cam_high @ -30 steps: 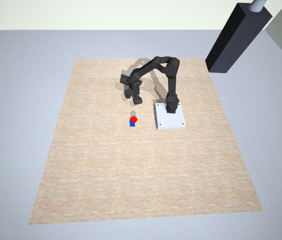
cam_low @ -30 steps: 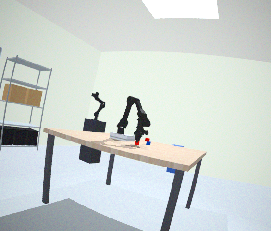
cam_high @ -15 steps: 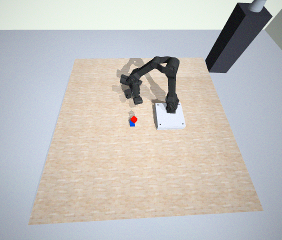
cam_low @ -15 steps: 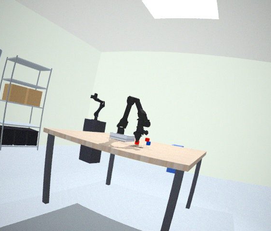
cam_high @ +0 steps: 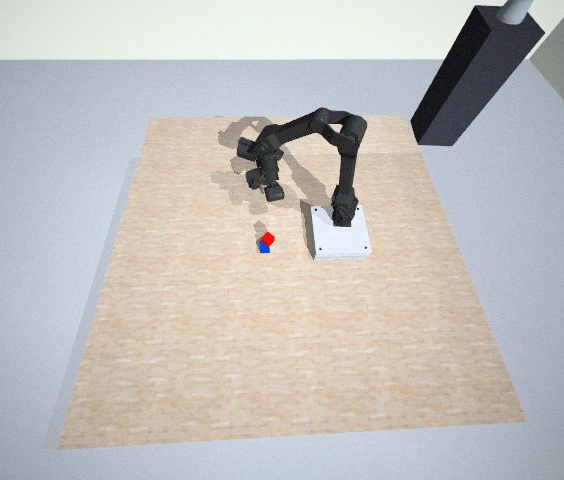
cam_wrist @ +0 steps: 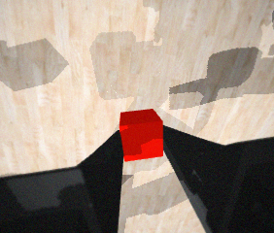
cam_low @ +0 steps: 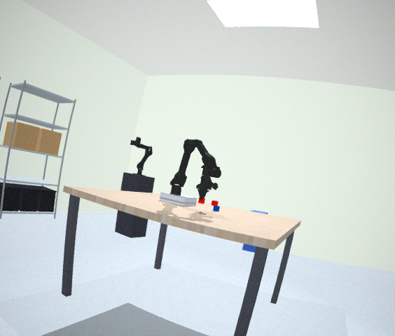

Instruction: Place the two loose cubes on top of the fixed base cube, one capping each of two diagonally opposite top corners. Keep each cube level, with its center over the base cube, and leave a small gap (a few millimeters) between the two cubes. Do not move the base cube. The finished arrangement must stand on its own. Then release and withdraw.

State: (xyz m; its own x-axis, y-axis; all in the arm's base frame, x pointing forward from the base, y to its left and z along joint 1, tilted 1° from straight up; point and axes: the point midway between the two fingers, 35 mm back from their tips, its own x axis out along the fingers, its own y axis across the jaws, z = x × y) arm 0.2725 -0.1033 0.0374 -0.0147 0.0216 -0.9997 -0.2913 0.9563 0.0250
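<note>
My gripper tip is 10 mm short of the blue cube, 210 mm to the right of it and 50 mm above it.
</note>
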